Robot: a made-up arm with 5 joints. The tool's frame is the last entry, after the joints. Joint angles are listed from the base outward. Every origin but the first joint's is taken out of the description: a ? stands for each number. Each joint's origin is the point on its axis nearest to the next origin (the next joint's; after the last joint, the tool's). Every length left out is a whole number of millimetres.
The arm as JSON. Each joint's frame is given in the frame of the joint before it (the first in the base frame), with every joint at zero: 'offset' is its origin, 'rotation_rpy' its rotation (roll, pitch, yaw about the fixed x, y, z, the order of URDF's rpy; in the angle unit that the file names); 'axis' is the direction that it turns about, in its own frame. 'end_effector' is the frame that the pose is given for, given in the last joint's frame.
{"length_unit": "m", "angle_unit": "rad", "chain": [
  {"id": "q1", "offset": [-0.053, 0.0, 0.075], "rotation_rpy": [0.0, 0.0, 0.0], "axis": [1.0, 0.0, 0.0]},
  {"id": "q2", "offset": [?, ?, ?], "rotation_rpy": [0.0, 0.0, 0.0], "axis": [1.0, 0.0, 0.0]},
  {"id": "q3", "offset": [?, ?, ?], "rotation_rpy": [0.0, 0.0, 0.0], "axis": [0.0, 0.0, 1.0]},
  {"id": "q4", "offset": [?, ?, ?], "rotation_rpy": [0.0, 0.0, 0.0], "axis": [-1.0, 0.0, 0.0]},
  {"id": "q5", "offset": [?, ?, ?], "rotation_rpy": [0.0, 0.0, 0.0], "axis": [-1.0, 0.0, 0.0]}
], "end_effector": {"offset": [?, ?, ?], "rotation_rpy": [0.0, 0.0, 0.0]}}
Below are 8 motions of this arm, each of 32 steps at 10 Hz.
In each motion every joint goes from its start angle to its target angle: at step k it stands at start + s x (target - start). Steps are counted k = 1, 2, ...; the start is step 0. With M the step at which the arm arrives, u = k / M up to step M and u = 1 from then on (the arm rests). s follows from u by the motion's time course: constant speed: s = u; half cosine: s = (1 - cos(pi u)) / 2; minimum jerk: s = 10 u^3 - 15 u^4 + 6 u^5.
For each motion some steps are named. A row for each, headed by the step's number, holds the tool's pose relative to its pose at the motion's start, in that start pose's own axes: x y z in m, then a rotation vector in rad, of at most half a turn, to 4 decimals.
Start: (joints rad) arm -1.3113 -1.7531 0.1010 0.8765 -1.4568
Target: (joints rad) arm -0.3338 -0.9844 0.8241 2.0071 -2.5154
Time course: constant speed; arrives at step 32
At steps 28, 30, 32:
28: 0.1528 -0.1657 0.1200 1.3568 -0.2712 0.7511
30: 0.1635 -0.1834 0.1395 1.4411 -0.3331 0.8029
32: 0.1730 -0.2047 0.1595 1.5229 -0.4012 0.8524

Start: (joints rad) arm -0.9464 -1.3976 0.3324 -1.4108 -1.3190
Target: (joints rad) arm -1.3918 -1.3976 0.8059 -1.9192 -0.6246
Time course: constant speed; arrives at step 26
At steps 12, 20, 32:
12: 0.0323 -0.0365 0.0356 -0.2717 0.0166 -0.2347
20: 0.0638 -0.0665 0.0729 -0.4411 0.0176 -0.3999
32: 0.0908 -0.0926 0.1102 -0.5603 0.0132 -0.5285

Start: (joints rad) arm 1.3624 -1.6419 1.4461 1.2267 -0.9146
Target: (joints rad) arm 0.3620 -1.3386 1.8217 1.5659 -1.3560
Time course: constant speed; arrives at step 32
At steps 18, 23, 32:
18: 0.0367 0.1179 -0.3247 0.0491 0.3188 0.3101
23: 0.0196 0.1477 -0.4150 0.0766 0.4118 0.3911
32: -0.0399 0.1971 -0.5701 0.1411 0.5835 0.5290

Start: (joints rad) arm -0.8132 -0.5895 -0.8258 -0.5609 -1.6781
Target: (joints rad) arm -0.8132 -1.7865 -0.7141 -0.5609 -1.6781
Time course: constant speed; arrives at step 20
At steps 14, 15, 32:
14: -0.0701 0.1654 -0.2543 -0.5919 0.4254 0.4202
15: -0.0812 0.1692 -0.2732 -0.6359 0.4541 0.4493
32: -0.1441 0.1711 -0.3626 -0.8598 0.5934 0.5936

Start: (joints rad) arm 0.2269 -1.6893 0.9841 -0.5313 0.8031
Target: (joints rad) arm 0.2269 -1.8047 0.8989 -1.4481 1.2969
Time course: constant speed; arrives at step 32
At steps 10, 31, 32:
10: 0.0224 -0.0903 0.0536 0.1118 0.0346 -0.0200
31: 0.0612 -0.3238 0.0998 0.3436 0.0963 -0.0766
32: 0.0624 -0.3357 0.0995 0.3545 0.0988 -0.0797

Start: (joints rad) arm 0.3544 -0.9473 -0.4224 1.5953 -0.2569
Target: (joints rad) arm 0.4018 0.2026 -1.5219 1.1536 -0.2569
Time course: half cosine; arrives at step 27
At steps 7, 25, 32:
7: 0.0081 0.0070 -0.0392 0.2333 0.1903 0.0430
25: -0.1668 0.2662 -0.1823 1.0631 1.3422 0.5172
32: -0.1733 0.2712 -0.1816 1.0683 1.3622 0.5283

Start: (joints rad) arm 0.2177 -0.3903 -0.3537 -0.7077 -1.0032
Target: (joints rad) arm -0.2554 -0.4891 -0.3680 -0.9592 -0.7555
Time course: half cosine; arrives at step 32
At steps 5, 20, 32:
5: 0.0010 0.0089 0.0038 -0.0314 0.0008 0.0117
20: 0.0007 0.1064 0.0198 -0.3676 0.0099 0.1388
32: -0.0063 0.1517 0.0120 -0.5313 0.0148 0.2018

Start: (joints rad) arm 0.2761 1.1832 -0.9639 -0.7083 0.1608
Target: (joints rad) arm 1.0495 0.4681 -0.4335 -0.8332 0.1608
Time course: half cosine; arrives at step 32
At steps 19, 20, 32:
19: -0.1335 0.0910 -0.2001 0.1063 0.2122 0.2699
20: -0.1456 0.1000 -0.2121 0.1142 0.2280 0.2888
32: -0.2327 0.1677 -0.2813 0.1671 0.3352 0.4134

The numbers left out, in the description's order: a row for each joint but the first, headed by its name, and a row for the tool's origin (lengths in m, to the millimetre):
q2: 0.0 0.112 -0.382
q3: 0.0 -0.076 0.097
q4: 0.399 -0.087 0.0
q5: 0.0 0.294 -0.095
tool: 0.0 -0.011 0.321

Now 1 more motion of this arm.
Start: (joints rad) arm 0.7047 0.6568 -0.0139 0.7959 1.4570
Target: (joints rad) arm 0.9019 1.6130 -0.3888 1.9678 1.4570
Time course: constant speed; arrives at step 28
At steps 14, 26, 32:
14: -0.0153 0.1618 0.0607 -0.0100 0.0502 0.1831
26: -0.1438 0.2485 0.2114 -0.0192 -0.0793 0.3466
32: -0.1737 0.2527 0.2412 -0.0207 -0.1157 0.3655

